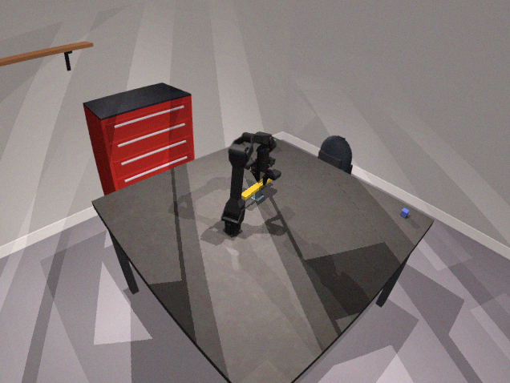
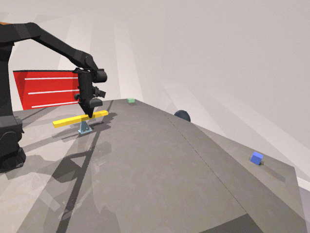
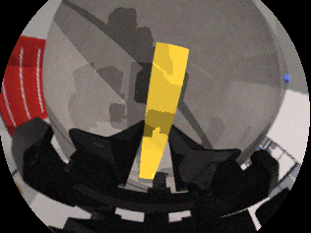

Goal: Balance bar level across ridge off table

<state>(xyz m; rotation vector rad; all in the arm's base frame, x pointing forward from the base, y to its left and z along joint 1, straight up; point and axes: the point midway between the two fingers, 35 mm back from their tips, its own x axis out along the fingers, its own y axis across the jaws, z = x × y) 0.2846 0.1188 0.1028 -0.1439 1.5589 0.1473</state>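
Now: gripper tip 30 mm past the yellow bar and 10 mm to the left of it. Also, from my gripper tip: small green block: 460 mm ahead, 380 mm to the left, 50 mm below; then small blue cube: 460 mm ahead, 620 mm to the right, 50 mm below.
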